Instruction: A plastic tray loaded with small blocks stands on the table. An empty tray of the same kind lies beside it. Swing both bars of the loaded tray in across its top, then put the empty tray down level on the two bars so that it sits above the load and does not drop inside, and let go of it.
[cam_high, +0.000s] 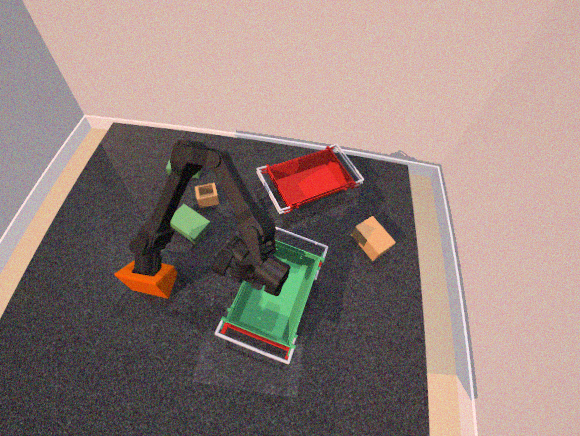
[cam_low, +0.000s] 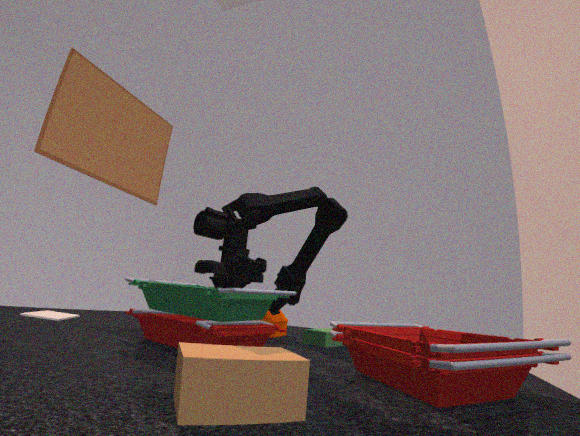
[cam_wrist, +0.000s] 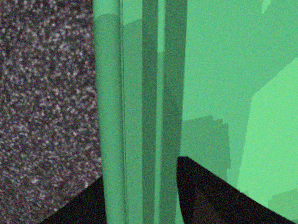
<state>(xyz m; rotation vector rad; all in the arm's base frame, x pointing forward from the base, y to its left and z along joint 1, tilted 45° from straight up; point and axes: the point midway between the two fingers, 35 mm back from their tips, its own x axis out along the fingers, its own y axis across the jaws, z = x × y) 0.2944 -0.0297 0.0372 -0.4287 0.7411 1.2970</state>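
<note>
My gripper tip is 70 mm short of the green tray, 20 mm to the left of it and 30 mm below it. Round my gripper tip: tan box (380 mm ahead, 220 mm to the left, 50 mm below).
</note>
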